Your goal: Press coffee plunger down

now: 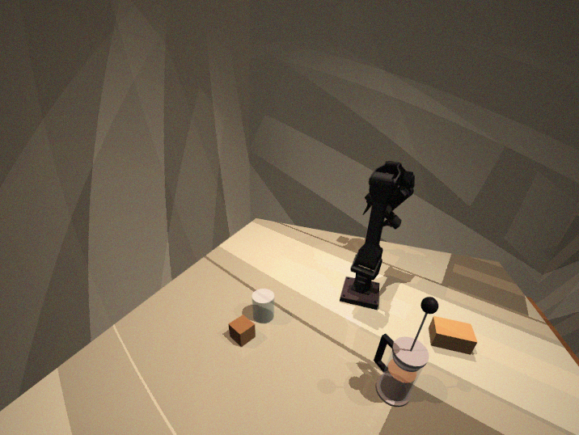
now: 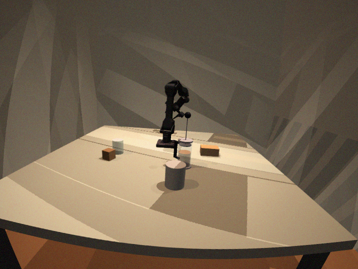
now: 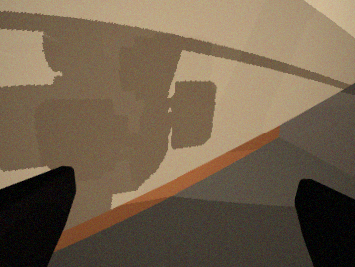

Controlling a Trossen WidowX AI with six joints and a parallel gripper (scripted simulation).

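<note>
The coffee press is 62 cm ahead of my gripper tip, 22 cm to the left of it and 2 cm below it.
</note>
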